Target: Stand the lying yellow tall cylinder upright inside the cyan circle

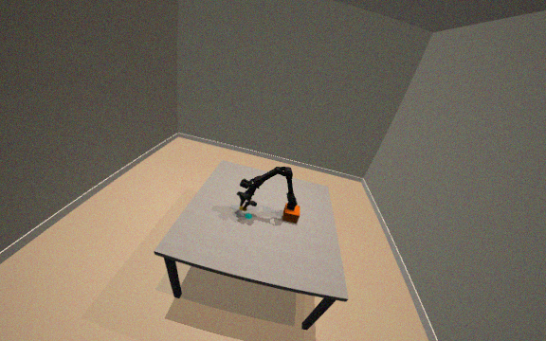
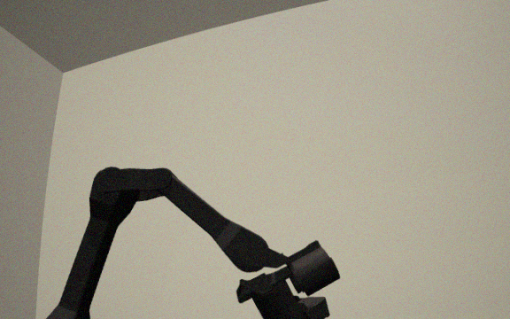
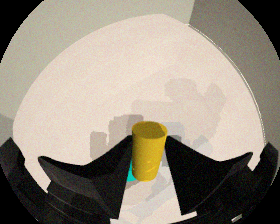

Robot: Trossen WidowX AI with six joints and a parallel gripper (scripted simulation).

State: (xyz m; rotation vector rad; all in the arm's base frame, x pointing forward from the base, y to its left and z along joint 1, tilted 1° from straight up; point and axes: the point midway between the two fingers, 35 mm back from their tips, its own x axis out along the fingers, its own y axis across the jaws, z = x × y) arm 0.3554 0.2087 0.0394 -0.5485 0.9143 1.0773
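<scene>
Right now my gripper tip is 60 mm past the cyan circle, 40 mm to the left of it and 100 mm above it. From my gripper tip the other things lie so: yellow tall cylinder 10 mm behind, 10 mm to the right, 20 mm below.
</scene>
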